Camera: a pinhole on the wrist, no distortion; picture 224 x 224 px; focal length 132.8 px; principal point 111.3 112.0 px. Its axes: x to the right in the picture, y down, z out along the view. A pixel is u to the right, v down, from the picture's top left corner.
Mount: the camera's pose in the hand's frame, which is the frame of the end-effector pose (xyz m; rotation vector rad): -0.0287 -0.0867 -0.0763 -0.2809 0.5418 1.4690
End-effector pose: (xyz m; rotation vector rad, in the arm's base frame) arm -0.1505 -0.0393 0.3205 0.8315 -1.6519 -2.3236
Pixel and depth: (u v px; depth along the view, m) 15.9 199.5 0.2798
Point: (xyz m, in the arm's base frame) -0.1502 0.3080 0.3493
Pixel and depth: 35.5 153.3 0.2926
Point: -0.2228 0.2401 0.3367
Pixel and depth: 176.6 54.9 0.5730
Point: -0.6098 -0.1448 0.6464
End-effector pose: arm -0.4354 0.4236 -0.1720 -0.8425 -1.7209 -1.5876
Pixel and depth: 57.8 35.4 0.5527
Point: -0.7018 0.8927 0.0841
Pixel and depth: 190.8 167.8 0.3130
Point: -0.1828 0.5493 -0.1186
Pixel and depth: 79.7 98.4 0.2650
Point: -0.4764 0.6007 -0.1552
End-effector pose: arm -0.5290 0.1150 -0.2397 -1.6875 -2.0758 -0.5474
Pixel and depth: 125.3 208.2 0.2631
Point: -0.4231 0.0786 -0.4629
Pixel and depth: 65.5 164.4 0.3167
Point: -0.5394 0.1761 -0.5167
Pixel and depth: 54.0 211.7 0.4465
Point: -0.5042 0.1252 -0.7701
